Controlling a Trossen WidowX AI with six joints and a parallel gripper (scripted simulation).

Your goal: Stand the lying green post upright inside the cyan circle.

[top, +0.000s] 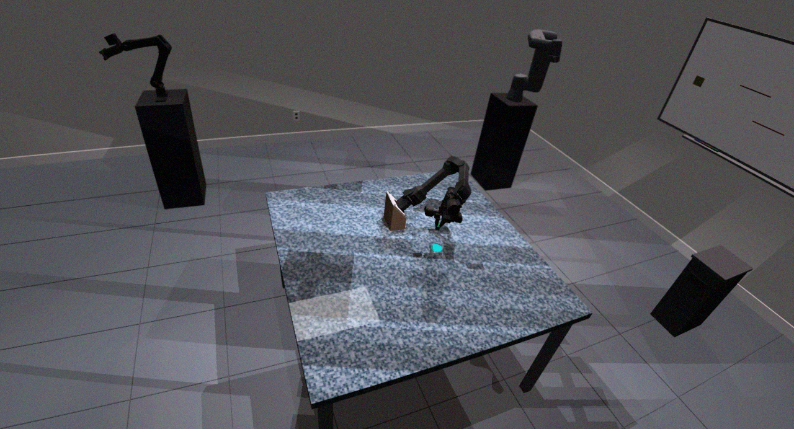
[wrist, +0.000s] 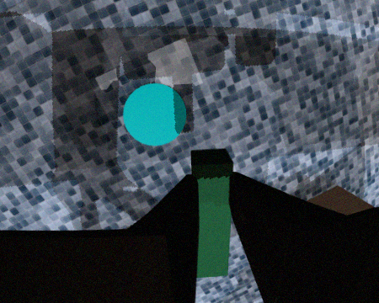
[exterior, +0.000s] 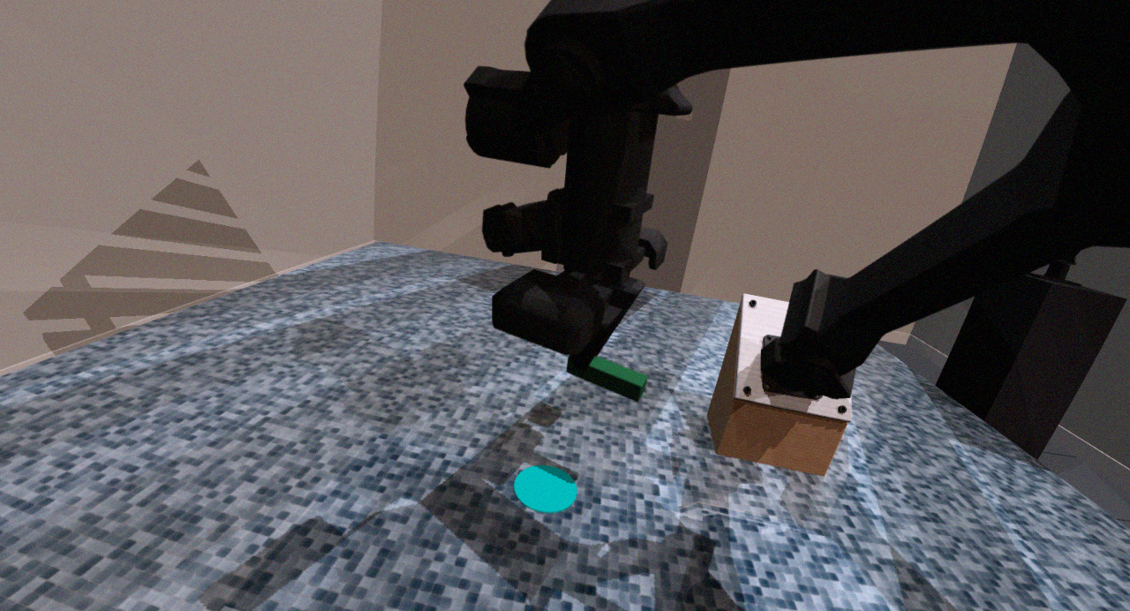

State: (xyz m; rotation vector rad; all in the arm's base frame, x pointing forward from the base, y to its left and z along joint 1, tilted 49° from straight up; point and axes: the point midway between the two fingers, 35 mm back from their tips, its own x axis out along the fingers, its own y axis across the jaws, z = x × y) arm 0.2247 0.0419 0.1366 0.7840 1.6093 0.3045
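Right now the cyan circle is 10 mm ahead of my gripper tip, 10 mm to the left of it and 130 mm below it. Round my gripper tip: green post: 20 mm behind, 10 mm to the left.
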